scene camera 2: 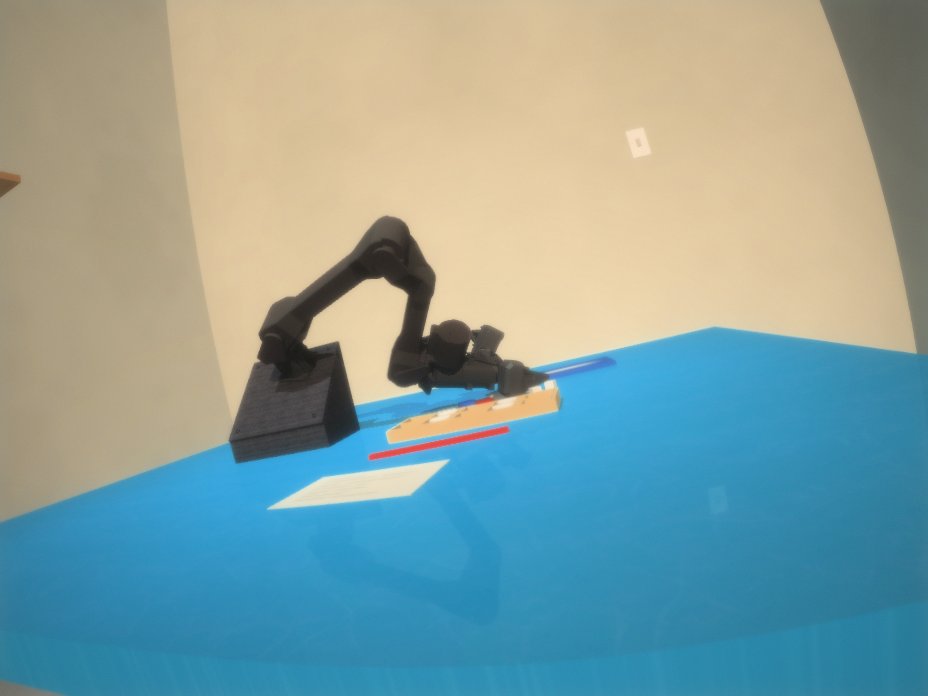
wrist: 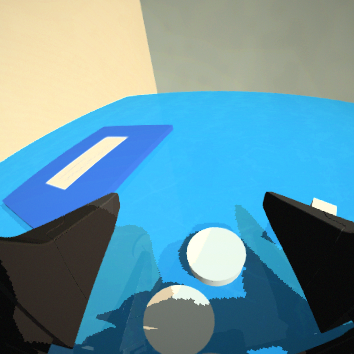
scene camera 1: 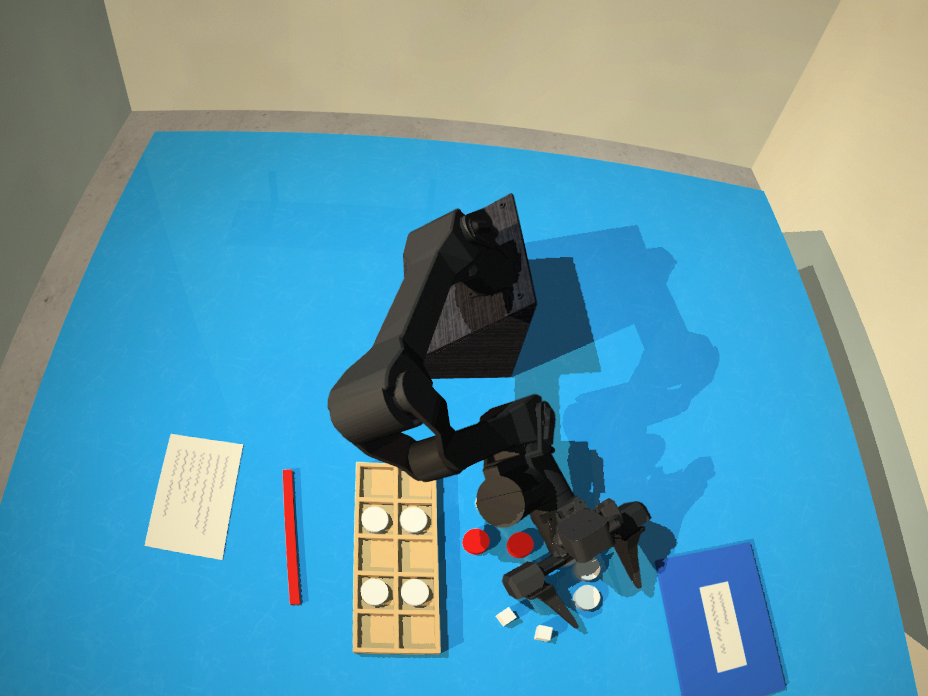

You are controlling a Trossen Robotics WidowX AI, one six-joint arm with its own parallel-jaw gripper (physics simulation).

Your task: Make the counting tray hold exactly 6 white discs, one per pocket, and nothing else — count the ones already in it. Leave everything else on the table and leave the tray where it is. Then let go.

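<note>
The wooden counting tray point(scene camera 1: 396, 555) point(scene camera 2: 479, 422) has two columns of five pockets. In scene camera 1, white discs sit in both second-row pockets point(scene camera 1: 376, 519) point(scene camera 1: 413, 519) and both fourth-row pockets point(scene camera 1: 375, 591) point(scene camera 1: 414, 591); the other pockets look empty, the top right partly covered by the arm. My gripper point(scene camera 1: 607, 606) point(wrist: 193, 199) is open and empty, right of the tray, low over the table. One loose white disc point(scene camera 1: 586, 597) point(wrist: 216, 254) lies between the fingers' lines; another point(scene camera 1: 588, 569) point(wrist: 179, 320) lies nearer the palm, shaded and partly hidden in scene camera 1.
Two red discs point(scene camera 1: 475, 540) point(scene camera 1: 520, 544) lie between tray and gripper. Two small white blocks point(scene camera 1: 506, 616) point(scene camera 1: 543, 633) lie beside the left finger. A blue book point(scene camera 1: 678, 599) point(wrist: 145, 145) is at right. A red bar point(scene camera 1: 291, 535) point(scene camera 2: 438, 443) and paper sheet point(scene camera 1: 168, 516) point(scene camera 2: 359, 485) lie left of the tray.
</note>
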